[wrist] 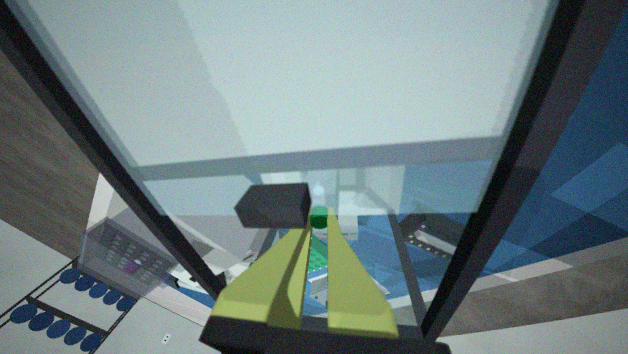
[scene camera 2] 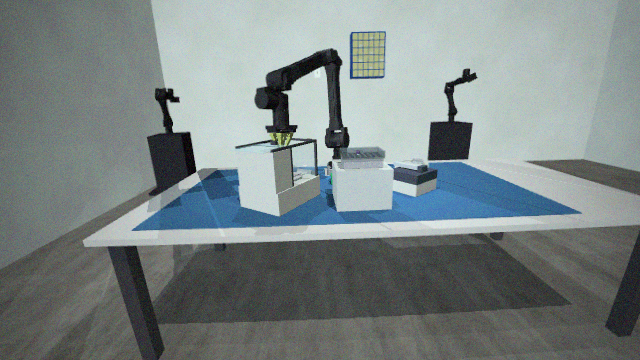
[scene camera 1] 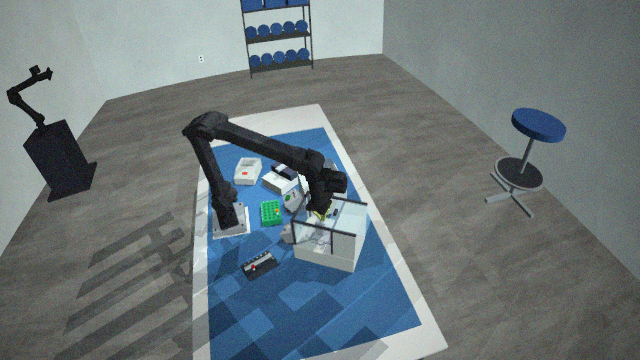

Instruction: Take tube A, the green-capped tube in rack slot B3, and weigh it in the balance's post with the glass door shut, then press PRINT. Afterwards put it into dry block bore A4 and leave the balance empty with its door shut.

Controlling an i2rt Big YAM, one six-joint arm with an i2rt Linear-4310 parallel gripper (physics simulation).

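Frame: origin at the arm's base, x left, y back, z up, level; millimetres.
Where they show: gripper, fingertip midpoint: (wrist: 320,213) (scene camera 1: 322,219); arm's base, origin of the base link: (scene camera 1: 227,217).
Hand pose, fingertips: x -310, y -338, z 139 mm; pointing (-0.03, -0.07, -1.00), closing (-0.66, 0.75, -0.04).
Things, the pixels of their top centre, and the offset from my fingertips.
- balance's glass top door, middle of its top: (wrist: 226,10) (scene camera 2: 262,147) (scene camera 1: 351,217) dx -68, dy -80, dz +38 mm
- white box, middle of its top: (wrist: 162,298) (scene camera 2: 358,146) (scene camera 1: 310,170) dx +265, dy -60, dz +20 mm
- grey translucent tray, middle of its top: (wrist: 120,276) (scene camera 2: 361,148) (scene camera 1: 323,168) dx +256, dy -117, dz +20 mm
- white device with a red button, middle of its top: (scene camera 2: 411,159) (scene camera 1: 246,165) dx +609, dy +170, dz -100 mm
My gripper (scene camera 1: 321,216) (scene camera 2: 281,144) (wrist: 320,213) has yellow fingers and points down at the top opening of the balance (scene camera 1: 325,259) (scene camera 2: 260,180). It is shut on the green-capped tube, whose cap (wrist: 319,217) shows between the fingertips in the wrist view. The tube's body is mostly hidden below the cap. The balance's glass top door (wrist: 350,75) stands drawn back beside the gripper, and its dark handle (wrist: 275,205) is close to the left fingertip. The weighing post is not clear in the wrist view. The green rack (scene camera 1: 270,213) (wrist: 316,257) stands between the arm base and the balance.
A black block with a row of holes and a red spot (scene camera 1: 259,265) (wrist: 432,240) lies beside the balance. A white box (scene camera 2: 362,190) carries a grey translucent tray (scene camera 2: 362,156) (wrist: 125,255). A white device with a red button (scene camera 1: 248,171) stands farther back. Dark frame bars flank the fingers.
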